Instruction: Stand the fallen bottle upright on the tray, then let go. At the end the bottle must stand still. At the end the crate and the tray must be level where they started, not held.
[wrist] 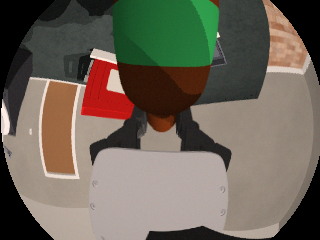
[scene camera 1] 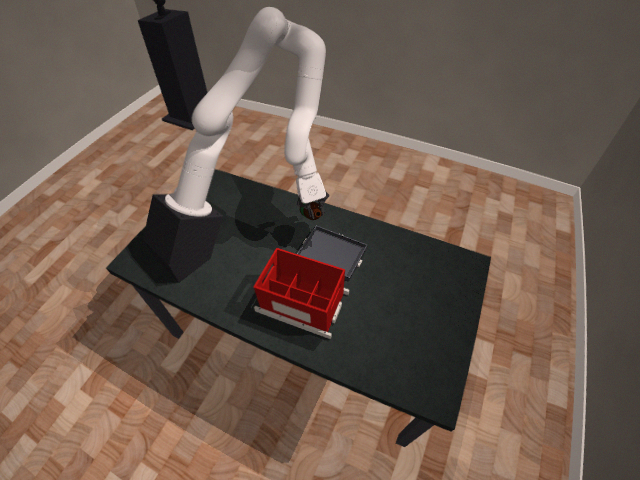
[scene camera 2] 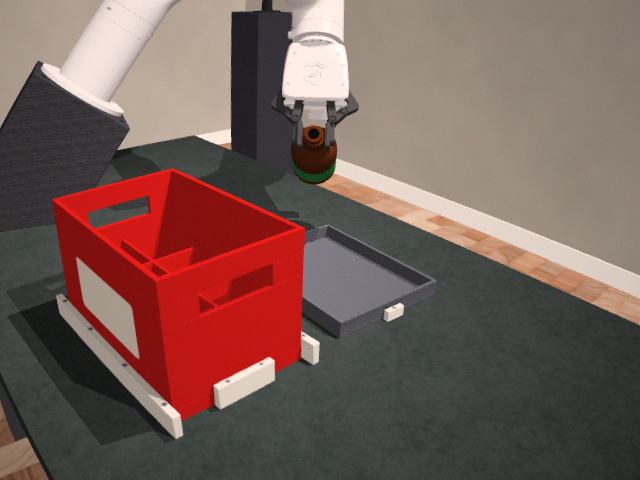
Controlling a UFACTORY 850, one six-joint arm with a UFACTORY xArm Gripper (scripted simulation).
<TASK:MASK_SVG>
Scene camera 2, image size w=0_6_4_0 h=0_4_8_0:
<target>my gripper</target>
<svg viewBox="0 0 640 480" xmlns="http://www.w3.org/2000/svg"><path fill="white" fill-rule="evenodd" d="M310 36L289 45L284 65L282 88L271 102L271 107L273 110L283 114L292 125L294 124L293 145L297 145L298 152L301 152L303 149L303 122L301 119L303 109L309 110L308 119L327 120L327 123L325 123L325 152L329 153L330 146L334 146L336 125L346 116L357 112L359 104L349 90L348 63L345 47L327 37Z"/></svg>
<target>brown bottle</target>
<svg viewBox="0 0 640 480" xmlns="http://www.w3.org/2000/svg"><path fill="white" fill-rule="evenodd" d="M313 125L303 128L303 149L301 152L297 152L297 145L293 145L292 140L291 157L296 176L307 184L317 185L329 180L335 171L337 143L335 140L334 146L330 146L329 153L326 153L325 128Z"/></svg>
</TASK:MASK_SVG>
